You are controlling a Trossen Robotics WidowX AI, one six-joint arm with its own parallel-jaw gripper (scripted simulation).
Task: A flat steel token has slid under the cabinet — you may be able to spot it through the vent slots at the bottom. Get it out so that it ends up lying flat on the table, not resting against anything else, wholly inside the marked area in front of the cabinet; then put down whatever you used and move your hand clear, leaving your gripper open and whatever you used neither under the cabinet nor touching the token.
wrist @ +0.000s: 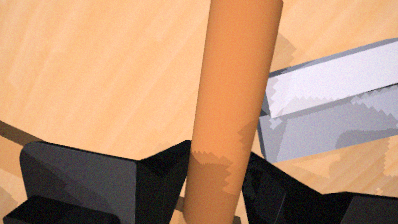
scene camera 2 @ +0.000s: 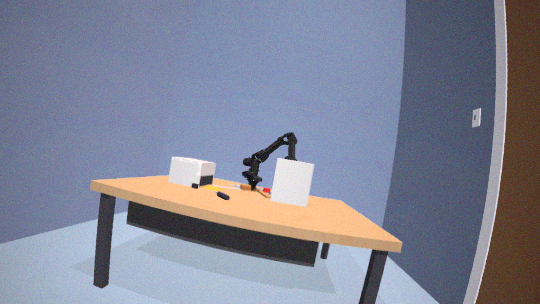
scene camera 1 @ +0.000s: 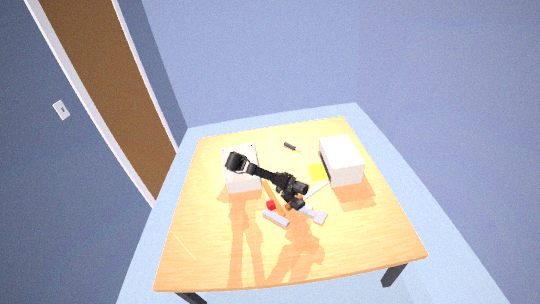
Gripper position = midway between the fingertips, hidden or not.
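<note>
White cabinet [scene camera 2: 188,172] visible; the gripper [wrist: 216,151] likewise.
</note>
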